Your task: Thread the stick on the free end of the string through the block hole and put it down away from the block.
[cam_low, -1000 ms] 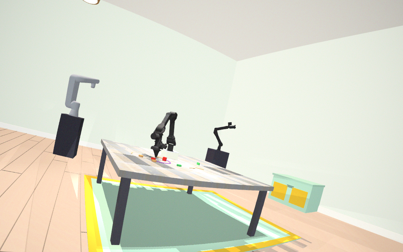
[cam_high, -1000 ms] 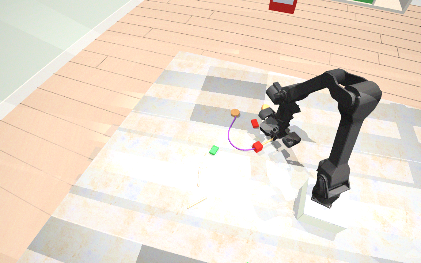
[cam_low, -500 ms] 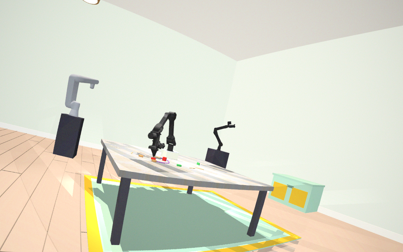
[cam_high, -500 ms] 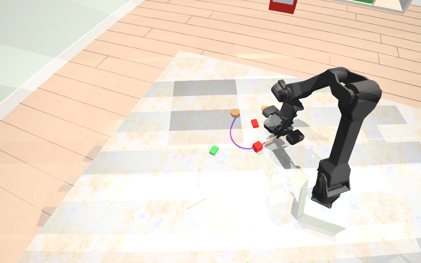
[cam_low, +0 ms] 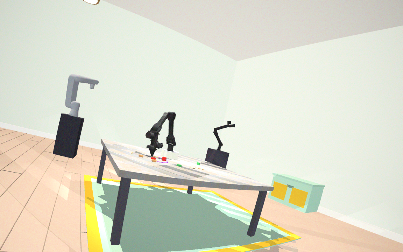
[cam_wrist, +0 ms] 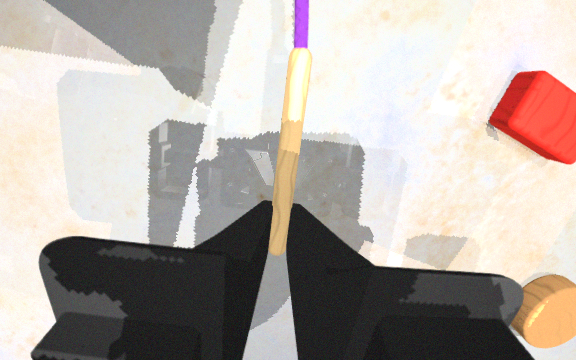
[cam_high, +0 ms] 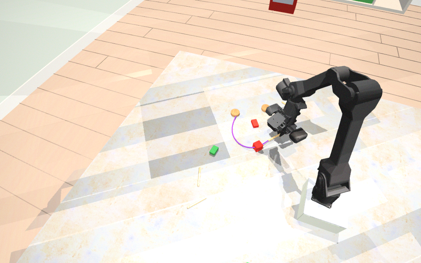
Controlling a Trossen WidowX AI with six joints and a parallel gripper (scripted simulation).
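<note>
Right now my gripper tip is 12 cm short of the flat red block and 1 cm to the left of it. Also, from my gripper tip: round wooden button (11 cm ahead, 12 cm to the right); red wooden block (6 cm ahead, 10 cm to the left, 1 cm above); thin wooden stick (2 cm ahead, 3 cm to the left, 1 cm above).
</note>
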